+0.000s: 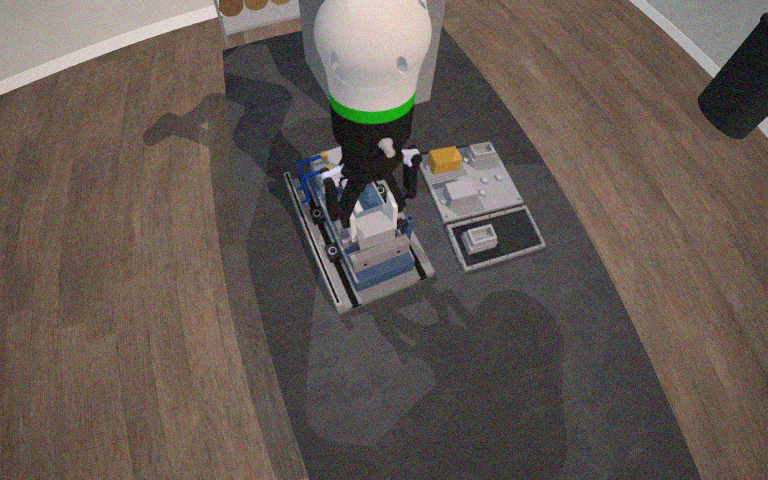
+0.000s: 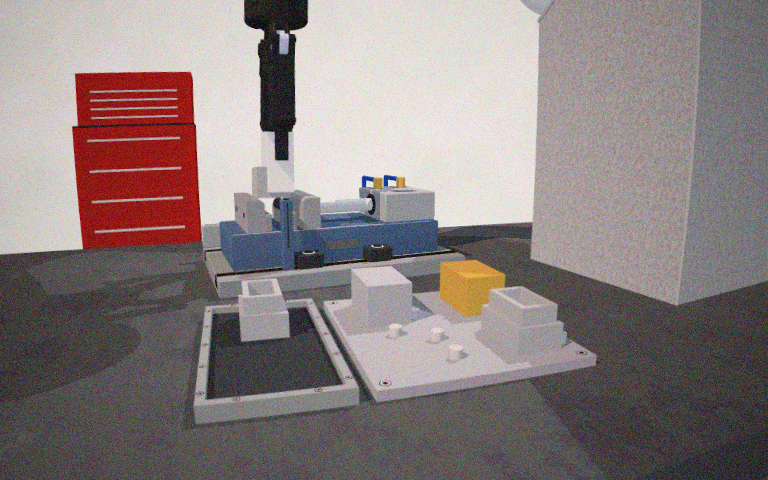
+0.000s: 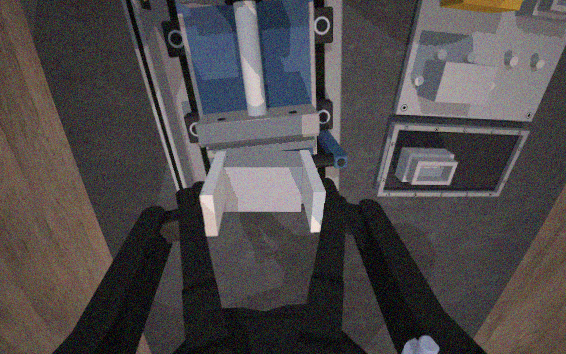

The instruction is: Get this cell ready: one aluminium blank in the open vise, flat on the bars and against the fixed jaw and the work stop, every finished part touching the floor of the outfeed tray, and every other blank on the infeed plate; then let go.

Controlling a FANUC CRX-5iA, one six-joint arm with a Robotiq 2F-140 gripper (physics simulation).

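Frame: origin at the arm's base, x ahead, y left, z up, level; centimetres.
Seen in the pictures: gripper, fingertip midpoint: (image 1: 371, 228) (image 2: 277, 189) (image 3: 263, 167).
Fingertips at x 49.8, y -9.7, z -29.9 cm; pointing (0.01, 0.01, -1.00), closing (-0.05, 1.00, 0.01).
Note:
Pixels of each thing's middle, then the offset from my fingertips to it. "spot": a spot on its surface instead.
- pale aluminium blank, body centre: (image 3: 264, 180) (image 2: 270, 182) (image 1: 373, 229) dy +0.1, dx +0.8, dz +0.9 cm
- blue work stop post, surface spot: (image 3: 340, 159) (image 1: 408, 216) spot: dy +6.7, dx -0.7, dz -0.4 cm
- pocketed finished part, body centre: (image 2: 262, 307) (image 3: 426, 167) (image 1: 480, 238) dy +20.8, dx +3.3, dz -8.0 cm
- infeed plate, body centre: (image 2: 442, 330) (image 3: 490, 42) (image 1: 469, 179) dy +25.2, dx -11.4, dz -9.9 cm
- yellow block, body centre: (image 2: 470, 286) (image 1: 444, 160) dy +20.6, dx -16.1, dz -7.7 cm
My gripper (image 1: 374, 219) (image 2: 277, 169) (image 3: 263, 167) is shut on a pale aluminium blank (image 1: 374, 228) (image 2: 258, 181) (image 3: 263, 189), held upright over the vise, its underside near jaw-top height. The fixed jaw (image 1: 378, 256) (image 2: 251, 213) and moving jaw (image 2: 308, 209) (image 3: 255, 128) stand apart. The blue work stop post (image 1: 410, 225) (image 2: 287, 237) (image 3: 340, 159) stands at the vise's side. A pocketed finished part (image 1: 480, 238) (image 2: 264, 323) (image 3: 432, 170) stands in the outfeed tray (image 1: 459, 254) (image 2: 277, 399) (image 3: 447, 194). Another blank (image 1: 462, 193) (image 2: 381, 297) (image 3: 465, 82) stands on the infeed plate (image 1: 501, 198) (image 2: 413, 367) (image 3: 515, 102). The bars are hidden.
A yellow block (image 1: 444, 159) (image 2: 471, 286) (image 3: 482, 4) and a stepped, pocketed part (image 1: 482, 152) (image 2: 521, 323) are also on the infeed plate, with small white pins. Blue-handled clamps (image 1: 308, 169) (image 2: 370, 181) are at the vise's rear. A red cabinet (image 2: 135, 186) stands behind.

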